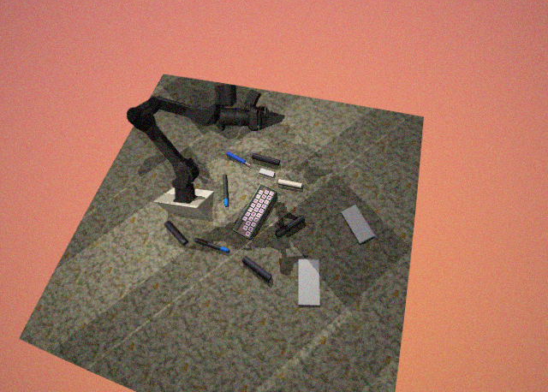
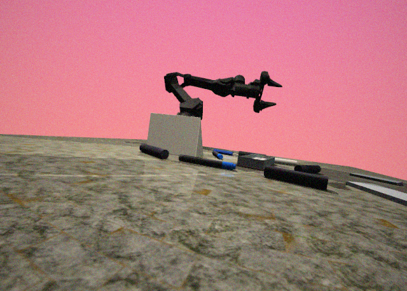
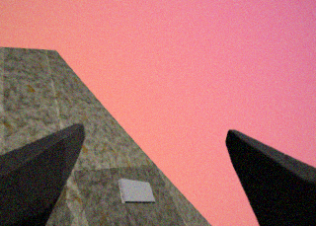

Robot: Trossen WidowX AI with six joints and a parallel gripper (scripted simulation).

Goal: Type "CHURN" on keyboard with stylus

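The blue stylus is 29 cm below my gripper tip, 19 cm behind it and 2 cm to the right of it. Also, from my gripper tip: white cylinder (28 cm below, 11 cm to the right, 2 cm ahead); grey block (29 cm below, 8 cm behind, 6 cm to the right).
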